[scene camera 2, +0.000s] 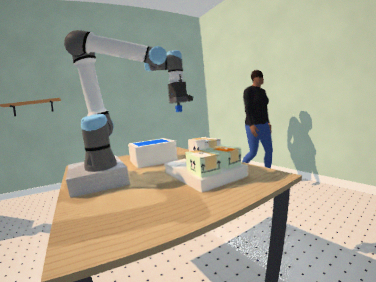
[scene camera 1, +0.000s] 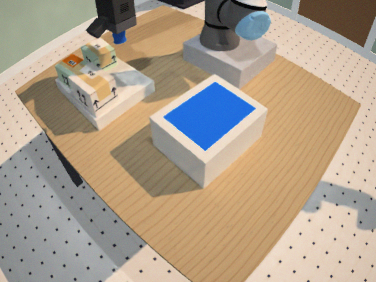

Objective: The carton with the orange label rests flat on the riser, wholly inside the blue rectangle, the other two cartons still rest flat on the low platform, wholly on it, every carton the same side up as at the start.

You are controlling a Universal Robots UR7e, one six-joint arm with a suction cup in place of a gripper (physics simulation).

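Frame: origin at the arm's base, x ahead, y left, z up, level; centimetres.
Where they show: hand, tool point: (scene camera 2: 179, 111) (scene camera 1: 120, 40); arm's base, link origin: (scene camera 2: 101, 166) (scene camera 1: 219, 41).
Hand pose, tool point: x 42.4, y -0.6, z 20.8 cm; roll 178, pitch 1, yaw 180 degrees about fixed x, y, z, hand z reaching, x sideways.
Observation:
Each offset is from my tool point to the centre of the thing. Level surfaces: height alone.
The carton with the orange label @[dz -20.5, dx +5.6, dy -26.5 cm] (scene camera 1: 65, 73) (scene camera 2: 234, 157) rests flat on the low platform @[dz -26.6, dx -0.4, dy -19.1 cm] (scene camera 1: 122, 106) (scene camera 2: 225, 178), its orange label facing up. A white carton with tan tape @[dz -19.3, dx +6.3, dy -11.1 cm] (scene camera 1: 89, 86) (scene camera 2: 204, 141) and a pale green carton with tan tape @[dz -20.4, dx -6.2, dy -27.3 cm] (scene camera 1: 99, 54) (scene camera 2: 196, 164) sit close to it on the same platform. The white riser @[dz -23.0, dx -8.4, dy +24.3 cm] (scene camera 1: 180, 152) (scene camera 2: 152, 156) has the blue rectangle @[dz -17.0, dx -8.4, dy +24.3 cm] (scene camera 1: 210, 115) (scene camera 2: 151, 142) on its top, with no carton on it. My suction gripper (scene camera 1: 119, 38) (scene camera 2: 178, 108), a blue cup, hangs high above the table, open, with nothing attached.
The grey robot base block (scene camera 1: 240, 67) (scene camera 2: 97, 181) stands on the wooden table @[dz -29.1 cm] (scene camera 1: 250, 200) (scene camera 2: 115, 225), near the riser and the platform. A person (scene camera 2: 257, 112) in a black top stands beyond the table in the scene camera 2 view.

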